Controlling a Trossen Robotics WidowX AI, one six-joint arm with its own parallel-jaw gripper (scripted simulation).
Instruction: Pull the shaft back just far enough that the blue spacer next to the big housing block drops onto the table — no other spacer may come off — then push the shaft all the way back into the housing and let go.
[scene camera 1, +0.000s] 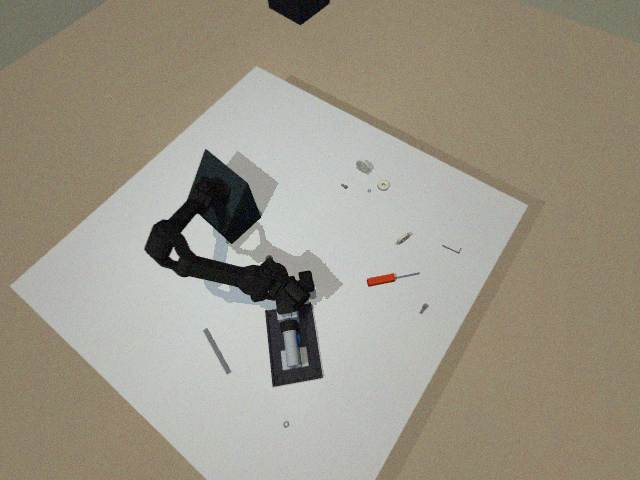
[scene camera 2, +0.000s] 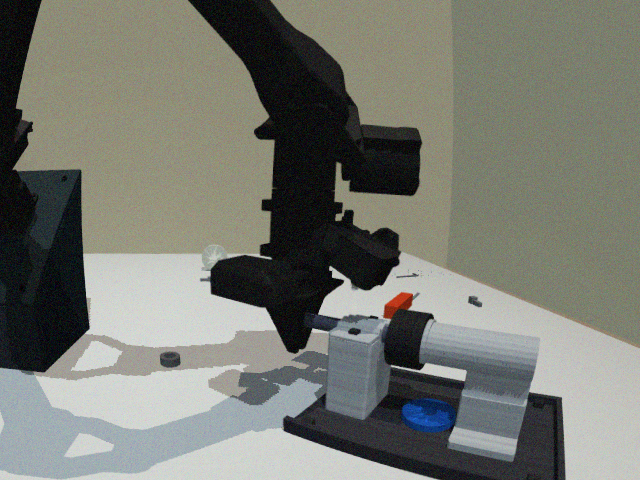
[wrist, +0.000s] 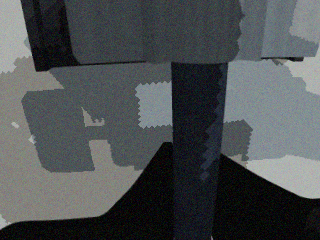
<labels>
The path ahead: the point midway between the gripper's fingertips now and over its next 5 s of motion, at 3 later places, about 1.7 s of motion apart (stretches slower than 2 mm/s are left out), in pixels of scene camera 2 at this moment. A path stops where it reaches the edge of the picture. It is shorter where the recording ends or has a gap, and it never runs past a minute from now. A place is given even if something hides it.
My gripper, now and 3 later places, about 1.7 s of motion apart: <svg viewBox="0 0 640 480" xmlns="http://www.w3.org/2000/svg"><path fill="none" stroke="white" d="M296 350L300 351L304 351L308 353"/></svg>
</labels>
